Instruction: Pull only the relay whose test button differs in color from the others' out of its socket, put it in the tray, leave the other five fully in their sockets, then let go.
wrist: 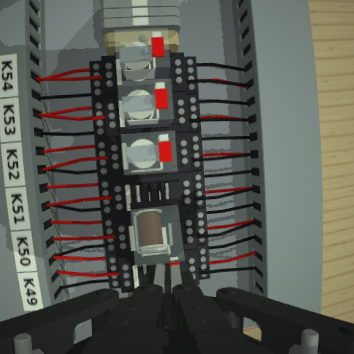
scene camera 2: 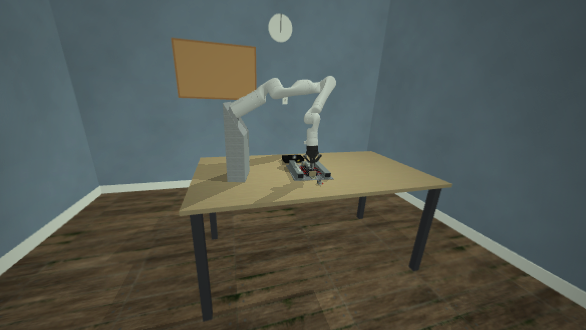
I see my gripper (wrist: 167, 279), a relay K54 (wrist: 143, 53) and a panel (wrist: 71, 41).
